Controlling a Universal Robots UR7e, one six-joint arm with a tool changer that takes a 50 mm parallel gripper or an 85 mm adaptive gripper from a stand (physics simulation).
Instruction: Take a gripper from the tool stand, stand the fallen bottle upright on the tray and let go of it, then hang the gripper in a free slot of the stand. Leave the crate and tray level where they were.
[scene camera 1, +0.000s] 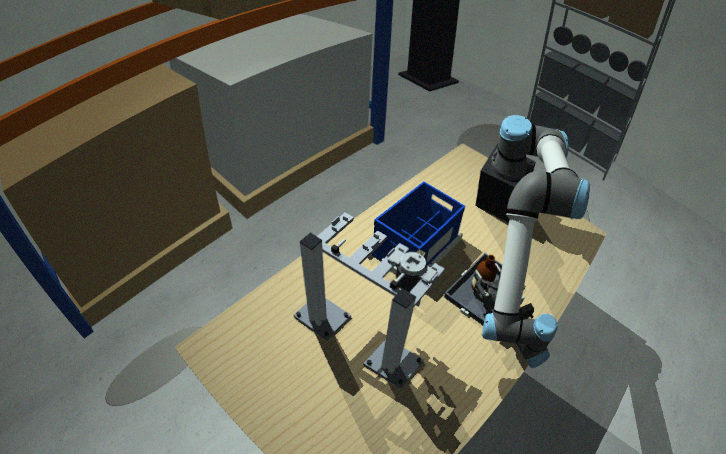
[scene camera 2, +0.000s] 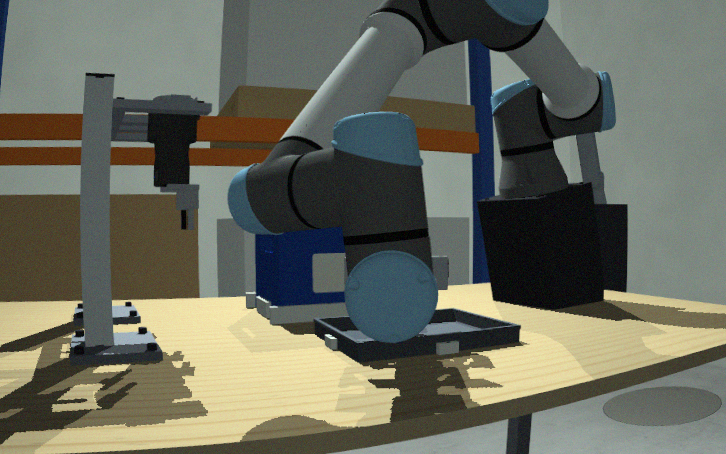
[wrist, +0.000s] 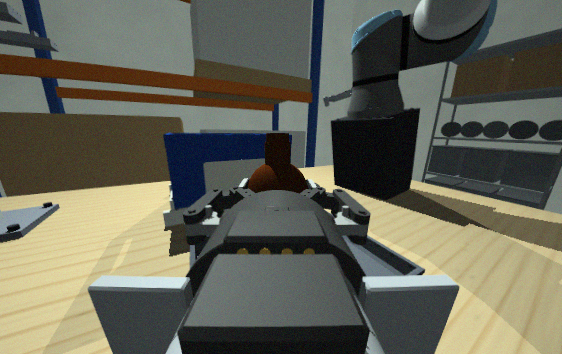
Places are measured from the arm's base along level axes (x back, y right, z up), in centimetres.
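Pixels of known places: arm's base, origin of the base link: (scene camera 1: 509, 165) (scene camera 2: 534, 191) (wrist: 373, 114).
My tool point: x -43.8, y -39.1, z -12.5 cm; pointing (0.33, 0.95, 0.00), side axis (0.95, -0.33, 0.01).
Ahead of a thing's pixels: the offset from my tool point to its top centre. Level surfaces: height alone.
The brown bottle {dx +5.6, dy +16.1, dz +6.8 cm} (scene camera 1: 487, 267) (wrist: 277, 172) is upright over the tray {dx +7.7, dy +14.9, dz -8.8 cm} (scene camera 1: 463, 299) (scene camera 2: 484, 337) (wrist: 387, 255). The adaptive gripper (scene camera 1: 485, 280) (wrist: 277, 185) on the arm lies level and is shut on the bottle's body. The arm's wrist hides the bottle and gripper in scene camera 2. The bottle's base is hidden, so contact with the tray floor cannot be told. The tool stand (scene camera 1: 350, 261) (scene camera 2: 97, 214) holds the parallel gripper (scene camera 1: 413, 263) (scene camera 2: 171, 149) in its near slot; two other slots look free. The blue crate {dx +1.7, dy +45.2, dz +6.2 cm} (scene camera 1: 454, 231) (scene camera 2: 289, 273) (wrist: 184, 155) stands upright behind the tray.
The black robot base (scene camera 1: 491, 192) (scene camera 2: 540, 246) (wrist: 375, 155) stands at the far end of the wooden table {dz -11.3 cm} (scene camera 1: 256, 326) (scene camera 2: 240, 374). The stand's two posts rise beside the tray. The forearm (scene camera 1: 516, 262) (scene camera 2: 353, 80) reaches down close above the tray. Racks stand behind the table.
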